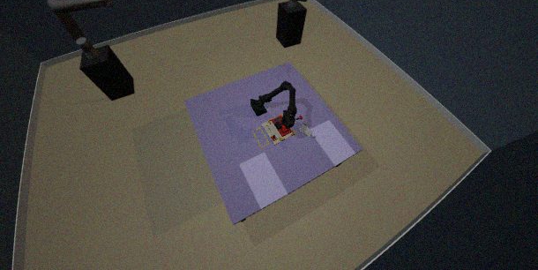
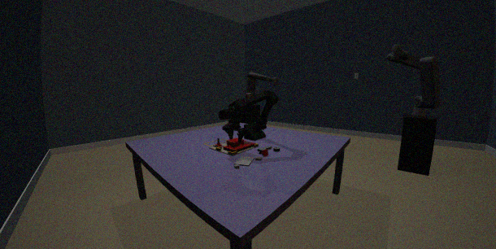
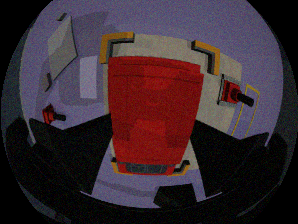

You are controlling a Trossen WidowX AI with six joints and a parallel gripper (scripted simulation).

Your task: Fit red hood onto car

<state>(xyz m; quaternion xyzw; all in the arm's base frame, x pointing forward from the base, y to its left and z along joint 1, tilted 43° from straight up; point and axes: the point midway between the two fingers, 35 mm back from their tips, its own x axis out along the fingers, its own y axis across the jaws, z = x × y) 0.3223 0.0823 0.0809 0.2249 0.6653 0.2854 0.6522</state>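
The jig lies 20 mm behind my gripper tip, 30 mm to the right of it and 40 mm below it. Round my gripper tip: grey flat plate: 100 mm ahead, 190 mm to the left, 50 mm below; then red hood: right at my gripper tip.
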